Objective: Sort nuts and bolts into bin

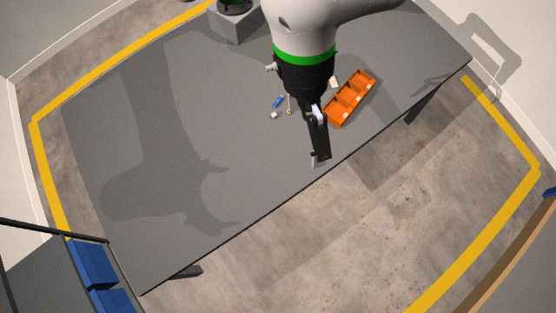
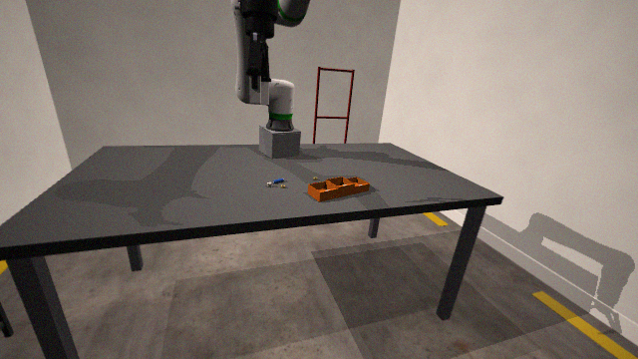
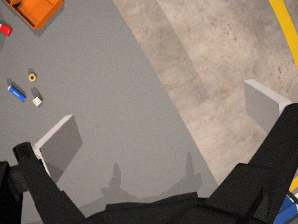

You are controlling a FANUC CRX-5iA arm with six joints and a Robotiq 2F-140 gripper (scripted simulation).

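The orange three-compartment bin is 34 cm below my hand, 30 cm to the left of it and 20 cm behind it. From my hand the other things lie so: red usb stick 36 cm below, 27 cm behind, 21 cm to the left; then blue cylinder 36 cm below, 29 cm behind, 5 cm to the left; then small white die 36 cm below, 24 cm behind, 2 cm to the left.
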